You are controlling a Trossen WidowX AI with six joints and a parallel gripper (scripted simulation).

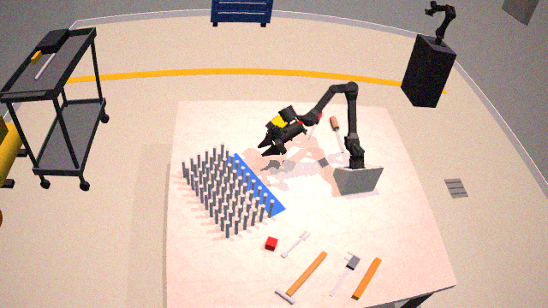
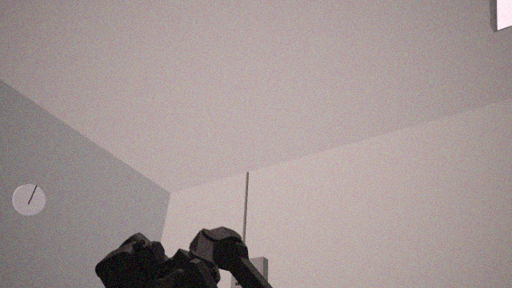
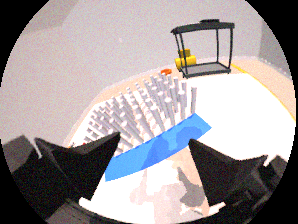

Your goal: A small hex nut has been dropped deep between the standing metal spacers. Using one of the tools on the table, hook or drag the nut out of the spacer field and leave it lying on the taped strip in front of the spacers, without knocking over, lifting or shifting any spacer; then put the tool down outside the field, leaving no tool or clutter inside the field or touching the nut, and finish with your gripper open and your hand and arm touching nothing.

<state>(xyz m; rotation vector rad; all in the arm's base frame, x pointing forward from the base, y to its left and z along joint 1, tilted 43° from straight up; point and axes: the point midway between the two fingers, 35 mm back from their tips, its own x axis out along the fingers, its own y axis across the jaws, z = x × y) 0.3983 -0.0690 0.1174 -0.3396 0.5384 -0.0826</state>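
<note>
Now: the yellow block 17 cm behind my gripper tip, 31 cm to the right of it and 13 cm below it. From my gripper tip the other things lie so: blue taped strip 3 cm ahead, 5 cm to the left, 15 cm below; red cube 1 cm ahead, 40 cm to the left, 13 cm below; fork-ended tool 9 cm behind, 40 cm to the left, 14 cm below.
</note>
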